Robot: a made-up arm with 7 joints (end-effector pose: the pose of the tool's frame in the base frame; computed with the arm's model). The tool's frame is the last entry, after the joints. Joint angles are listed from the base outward.
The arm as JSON. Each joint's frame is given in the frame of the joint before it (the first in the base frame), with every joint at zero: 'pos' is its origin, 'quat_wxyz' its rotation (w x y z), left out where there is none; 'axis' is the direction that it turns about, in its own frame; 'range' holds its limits. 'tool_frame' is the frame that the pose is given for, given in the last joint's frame.
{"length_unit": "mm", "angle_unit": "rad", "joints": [
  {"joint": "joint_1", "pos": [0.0, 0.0, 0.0], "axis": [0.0, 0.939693, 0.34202], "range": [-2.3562, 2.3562]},
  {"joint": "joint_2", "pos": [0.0, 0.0, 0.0], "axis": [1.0, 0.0, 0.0], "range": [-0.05, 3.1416]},
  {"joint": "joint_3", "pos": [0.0, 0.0, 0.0], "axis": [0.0, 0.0, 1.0], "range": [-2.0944, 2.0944]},
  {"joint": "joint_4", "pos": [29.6, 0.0, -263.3], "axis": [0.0, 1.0, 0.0], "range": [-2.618, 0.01]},
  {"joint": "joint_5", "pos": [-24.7, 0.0, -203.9], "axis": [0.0, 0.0, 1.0], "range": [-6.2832, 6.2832]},
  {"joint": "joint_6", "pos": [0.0, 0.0, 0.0], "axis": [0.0, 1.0, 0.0], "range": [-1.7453, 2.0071]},
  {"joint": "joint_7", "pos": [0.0, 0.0, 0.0], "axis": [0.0, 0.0, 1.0], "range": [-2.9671, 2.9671]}
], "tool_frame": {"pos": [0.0, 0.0, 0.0]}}
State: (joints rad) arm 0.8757 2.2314 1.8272 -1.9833 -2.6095 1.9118 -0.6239
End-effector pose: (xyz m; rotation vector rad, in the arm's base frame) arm 0.1713 0.0452 0.2480 -1.3293 0.2850 -1.9449
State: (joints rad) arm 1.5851 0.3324 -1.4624 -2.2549 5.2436 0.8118 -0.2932
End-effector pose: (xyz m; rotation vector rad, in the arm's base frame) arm -0.1505 -0.1854 -0.0886 -0.3101 -0.3504 -0.9632
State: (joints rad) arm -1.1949 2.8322 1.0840 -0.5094 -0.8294 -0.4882 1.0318
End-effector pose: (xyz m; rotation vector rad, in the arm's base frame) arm -0.3691 0.1218 0.2569 -1.8462 1.7685 -0.2089
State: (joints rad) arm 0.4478 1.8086 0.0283 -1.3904 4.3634 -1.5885 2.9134
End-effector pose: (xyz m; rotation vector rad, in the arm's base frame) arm 0.1906 0.3460 -0.0065 0.5559 0.5176 -0.0042
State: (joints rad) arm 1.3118 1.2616 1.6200 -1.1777 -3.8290 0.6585 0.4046
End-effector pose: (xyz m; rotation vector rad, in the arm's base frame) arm -0.0588 0.3921 0.1374 -0.6232 -1.6702 1.2874
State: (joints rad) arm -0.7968 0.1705 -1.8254 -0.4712 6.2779 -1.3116 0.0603
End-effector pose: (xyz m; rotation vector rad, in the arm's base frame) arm 0.2911 -0.0564 -0.3609 -1.1535 -1.3060 -2.1285
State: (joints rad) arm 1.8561 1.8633 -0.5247 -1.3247 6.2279 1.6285 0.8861
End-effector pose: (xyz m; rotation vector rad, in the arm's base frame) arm -0.1784 0.3606 -0.0255 1.7769 1.4534 -1.0563
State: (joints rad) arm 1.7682 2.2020 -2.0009 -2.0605 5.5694 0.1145 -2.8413
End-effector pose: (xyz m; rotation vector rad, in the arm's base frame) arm -0.1196 0.1830 0.1921 1.4720 1.7198 1.2514
